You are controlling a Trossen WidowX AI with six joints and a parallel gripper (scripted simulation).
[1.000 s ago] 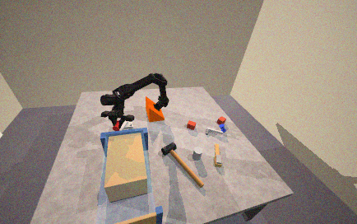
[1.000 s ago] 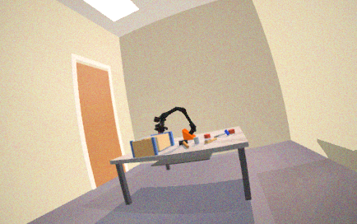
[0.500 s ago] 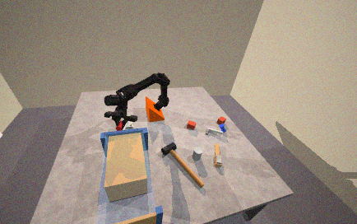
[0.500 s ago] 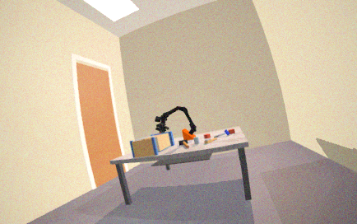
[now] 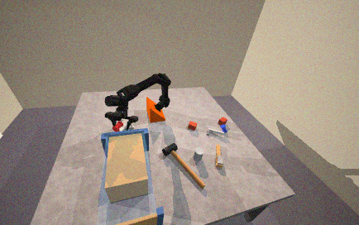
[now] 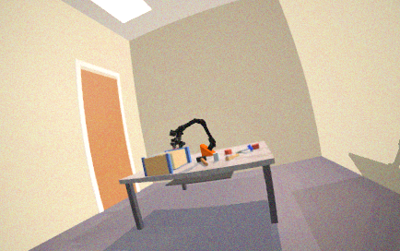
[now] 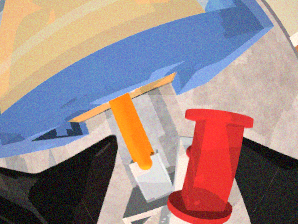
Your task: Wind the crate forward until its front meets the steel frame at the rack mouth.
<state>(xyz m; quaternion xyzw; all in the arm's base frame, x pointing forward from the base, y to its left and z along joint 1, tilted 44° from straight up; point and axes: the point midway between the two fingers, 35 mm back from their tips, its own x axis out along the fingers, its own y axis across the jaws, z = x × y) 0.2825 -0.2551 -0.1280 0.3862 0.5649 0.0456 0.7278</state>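
The red grip lies 2 cm behind my gripper tip and 1 cm to the right of it. The rest, counted from my gripper tip: frame (5 cm ahead, 3 cm to the left, 2 cm below); then red-handled winch handle (5 cm behind, 3 cm below); then grey hand winch (13 cm behind, 2 cm to the left, 10 cm below).
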